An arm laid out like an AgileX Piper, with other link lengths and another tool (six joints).
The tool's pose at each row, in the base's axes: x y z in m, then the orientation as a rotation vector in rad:
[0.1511 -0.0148 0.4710 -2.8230 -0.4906 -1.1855]
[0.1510 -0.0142 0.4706 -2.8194 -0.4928 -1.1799]
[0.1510 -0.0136 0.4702 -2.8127 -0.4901 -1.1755]
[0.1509 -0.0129 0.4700 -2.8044 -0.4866 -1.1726]
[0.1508 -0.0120 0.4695 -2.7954 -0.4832 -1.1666]
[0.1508 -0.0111 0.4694 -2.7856 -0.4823 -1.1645]
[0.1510 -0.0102 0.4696 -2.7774 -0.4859 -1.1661]
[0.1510 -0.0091 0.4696 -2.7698 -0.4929 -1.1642]
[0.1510 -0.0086 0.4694 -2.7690 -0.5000 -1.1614]
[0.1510 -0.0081 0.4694 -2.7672 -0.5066 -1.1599]
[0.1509 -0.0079 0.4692 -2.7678 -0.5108 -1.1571]
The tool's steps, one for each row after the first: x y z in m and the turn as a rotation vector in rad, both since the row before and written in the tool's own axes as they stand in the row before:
[-0.0002 -0.0006 0.0003 0.0057 -0.0016 0.0003]
[-0.0001 -0.0006 0.0004 0.0073 0.0004 0.0040]
[0.0000 -0.0007 0.0002 0.0078 0.0018 0.0047]
[-0.0002 -0.0009 0.0004 0.0098 0.0004 0.0053]
[0.0002 -0.0009 0.0002 0.0090 0.0027 0.0032]
[0.0005 -0.0008 0.0002 0.0065 0.0039 -0.0007]
[0.0003 -0.0010 0.0002 0.0079 0.0016 -0.0025]
[0.0000 -0.0005 0.0002 0.0027 -0.0016 -0.0040]
[0.0001 -0.0005 0.0001 0.0029 -0.0005 -0.0037]
[-0.0002 -0.0002 0.0001 0.0012 -0.0020 -0.0024]

